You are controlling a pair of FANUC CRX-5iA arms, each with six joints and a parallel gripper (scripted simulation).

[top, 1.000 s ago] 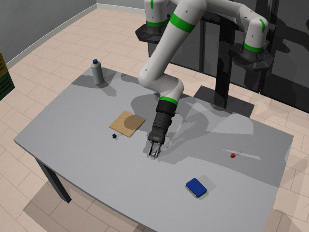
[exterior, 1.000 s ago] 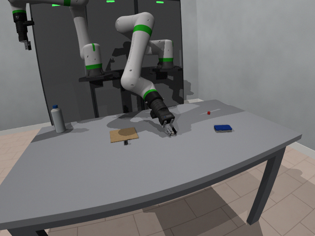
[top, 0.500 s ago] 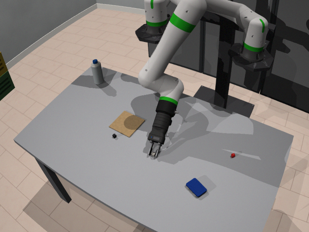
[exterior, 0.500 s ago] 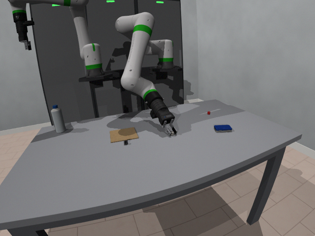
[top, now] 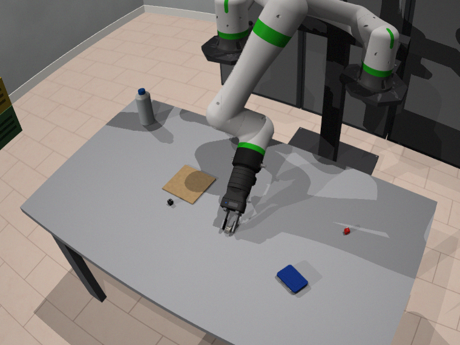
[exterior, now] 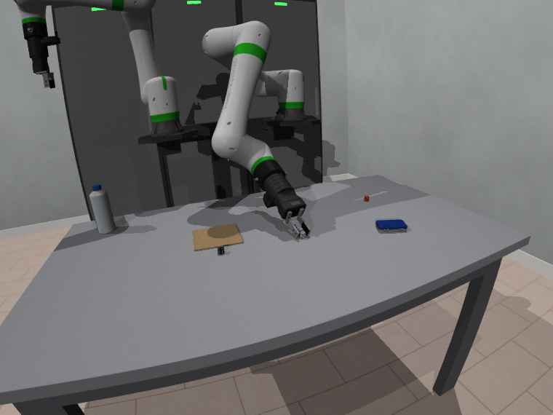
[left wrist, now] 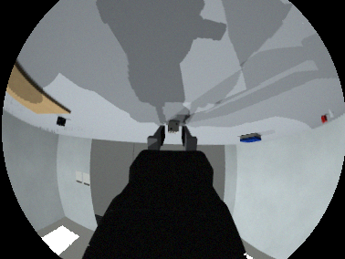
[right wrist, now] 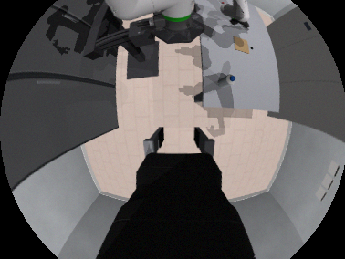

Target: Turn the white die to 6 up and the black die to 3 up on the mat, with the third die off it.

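My left hand is 10 mm short of the white die and 10 mm above it. Round my left hand: tan mat: 110 mm behind, 230 mm to the right, 20 mm below; then blue-topped box: 100 mm ahead, 270 mm to the left, 10 mm below; then black die: 10 mm behind, 240 mm to the right, 10 mm below.
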